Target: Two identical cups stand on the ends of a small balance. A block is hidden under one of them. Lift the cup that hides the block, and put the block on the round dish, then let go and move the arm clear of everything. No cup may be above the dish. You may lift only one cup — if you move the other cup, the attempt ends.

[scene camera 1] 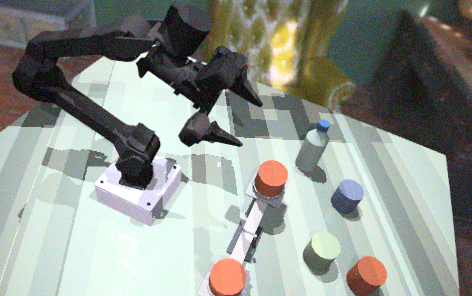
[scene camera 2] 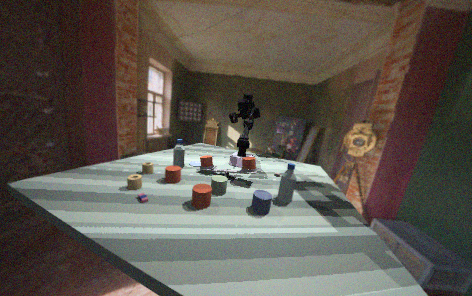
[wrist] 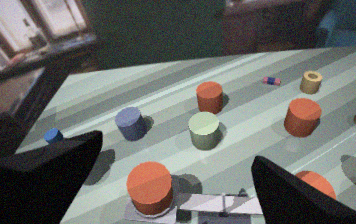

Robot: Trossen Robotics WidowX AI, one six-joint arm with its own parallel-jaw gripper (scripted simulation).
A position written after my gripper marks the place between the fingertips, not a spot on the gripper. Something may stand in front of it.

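Holding nothing, my gripper (scene camera 1: 252,125) (wrist: 179,151) stands open. A blue-capped bottle (scene camera 1: 316,140) is also visible.
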